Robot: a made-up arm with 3 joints. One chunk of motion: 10 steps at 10 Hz.
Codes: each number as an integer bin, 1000 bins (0 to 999) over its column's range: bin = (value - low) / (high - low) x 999, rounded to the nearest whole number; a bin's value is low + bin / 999 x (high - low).
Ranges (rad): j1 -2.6..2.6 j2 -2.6..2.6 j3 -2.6..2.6
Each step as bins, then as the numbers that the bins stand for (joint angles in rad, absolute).
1 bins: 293 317 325
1 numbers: -1.0749 -0.9499 -0.9083
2 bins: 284 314 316
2 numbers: -1.1217 -0.9656 -0.9552
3 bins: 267 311 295
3 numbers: -1.2102 -0.9812 -1.0645
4 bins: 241 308 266
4 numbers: -1.3455 -0.9968 -1.2154
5 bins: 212 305 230
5 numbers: -1.4965 -1.0124 -1.4028
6 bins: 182 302 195
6 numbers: -1.6527 -1.0280 -1.5850
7 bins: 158 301 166
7 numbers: -1.7776 -1.0332 -1.7359
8 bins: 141 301 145
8 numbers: -1.8661 -1.0332 -1.8452
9 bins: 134 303 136
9 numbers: -1.9025 -1.0228 -1.8921
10 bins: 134 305 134
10 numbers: -1.9025 -1.0124 -1.9025
